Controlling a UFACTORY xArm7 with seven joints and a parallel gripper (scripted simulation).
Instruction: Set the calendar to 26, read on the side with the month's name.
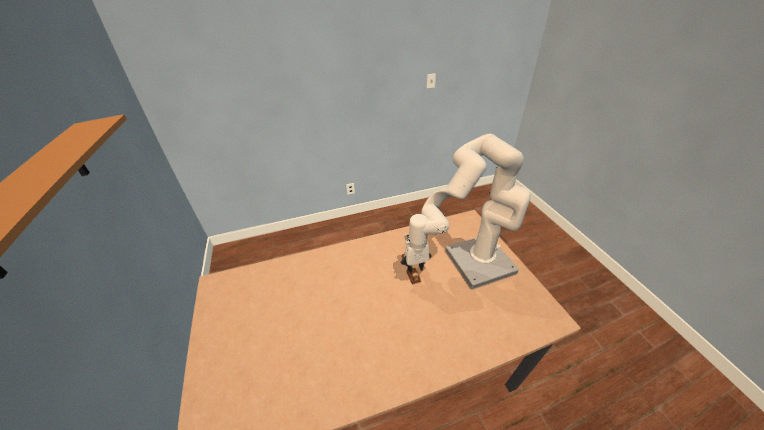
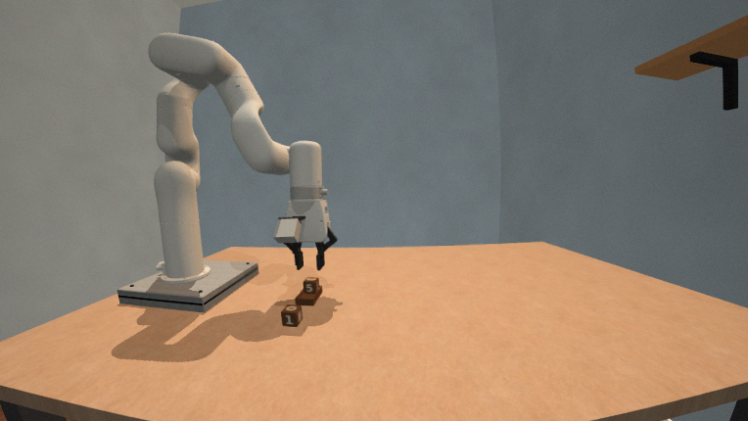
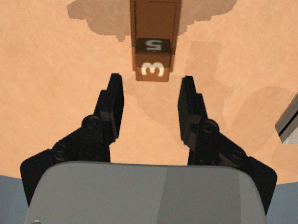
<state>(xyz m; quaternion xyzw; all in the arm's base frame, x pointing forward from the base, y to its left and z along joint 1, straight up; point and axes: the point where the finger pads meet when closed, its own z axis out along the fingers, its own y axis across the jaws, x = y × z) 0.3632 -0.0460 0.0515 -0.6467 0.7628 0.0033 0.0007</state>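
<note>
Now: the brown cube 20 mm behind my hand, 120 mm to the right of it and 70 mm below it. Also, from my hand: brown tray: 20 mm to the right, 80 mm below.
</note>
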